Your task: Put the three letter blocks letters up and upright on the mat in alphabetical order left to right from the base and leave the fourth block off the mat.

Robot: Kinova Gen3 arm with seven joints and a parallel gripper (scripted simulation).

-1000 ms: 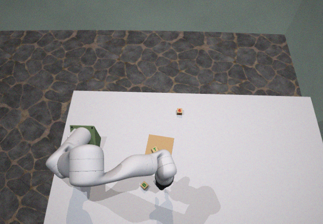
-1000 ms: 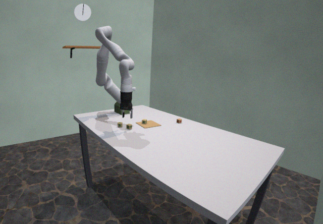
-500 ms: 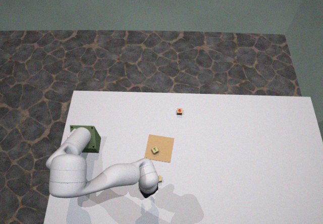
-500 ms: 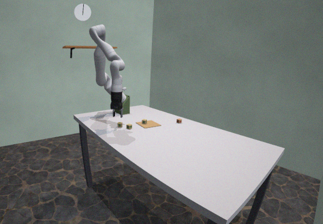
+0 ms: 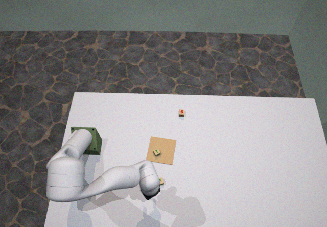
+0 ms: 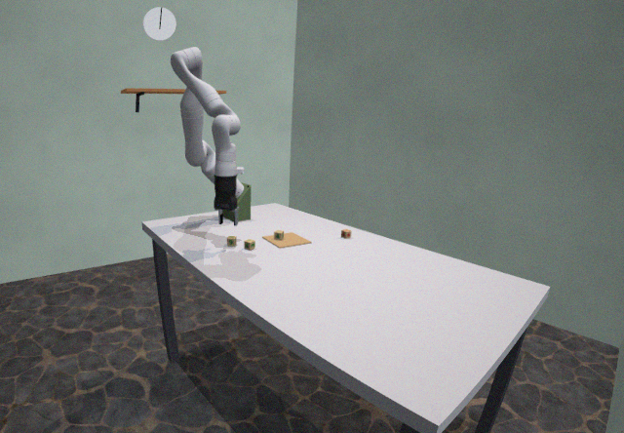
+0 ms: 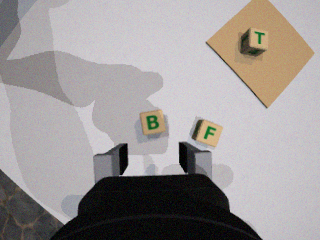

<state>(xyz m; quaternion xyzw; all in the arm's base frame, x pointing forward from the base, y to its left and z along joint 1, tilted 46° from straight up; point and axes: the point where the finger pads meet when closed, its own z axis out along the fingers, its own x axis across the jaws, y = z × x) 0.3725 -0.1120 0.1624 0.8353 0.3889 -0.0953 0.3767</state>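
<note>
Now: the B block 20 mm behind my hand, 20 mm to the left of it and 90 mm below it. Also, from my hand: tan mat 20 mm ahead, 230 mm to the left, 100 mm below; then 6 block 100 mm ahead, 460 mm to the left, 90 mm below; then F block 40 mm ahead, 60 mm to the left, 90 mm below.
</note>
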